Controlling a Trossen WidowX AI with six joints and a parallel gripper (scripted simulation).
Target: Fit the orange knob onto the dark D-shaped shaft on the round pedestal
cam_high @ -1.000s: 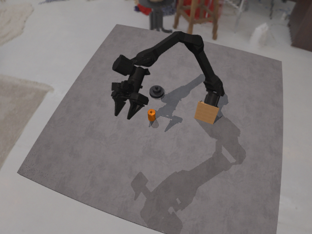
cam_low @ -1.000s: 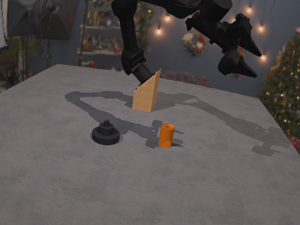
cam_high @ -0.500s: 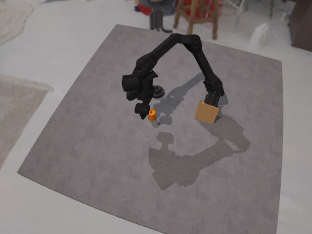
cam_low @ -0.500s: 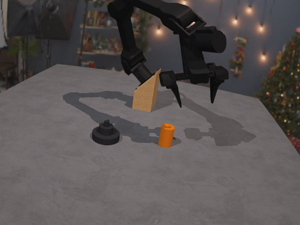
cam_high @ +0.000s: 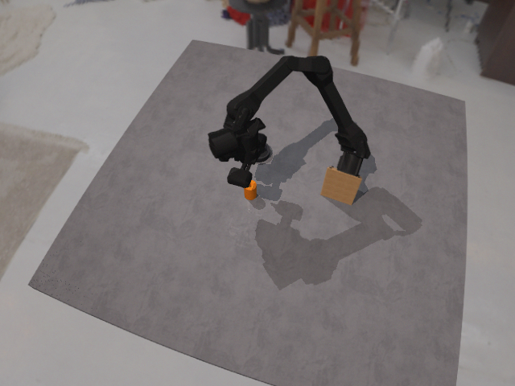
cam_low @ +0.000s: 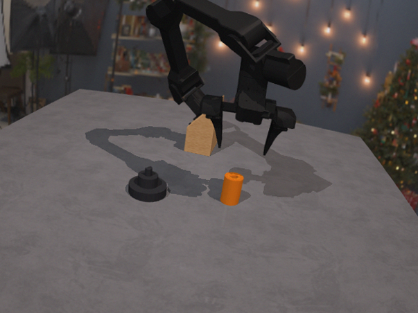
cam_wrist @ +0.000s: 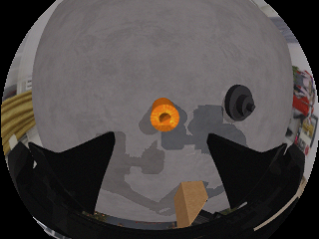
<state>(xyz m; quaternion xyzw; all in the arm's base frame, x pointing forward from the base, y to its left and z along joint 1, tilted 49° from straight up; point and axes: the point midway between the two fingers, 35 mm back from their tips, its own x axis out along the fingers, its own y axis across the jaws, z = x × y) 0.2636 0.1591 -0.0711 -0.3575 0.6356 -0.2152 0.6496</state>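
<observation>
Now: the orange knob 10 mm to the right of my gripper tip and 90 mm below it. The rest, counted from my gripper tip: dark round pedestal: 60 mm ahead, 180 mm to the right, 90 mm below.
</observation>
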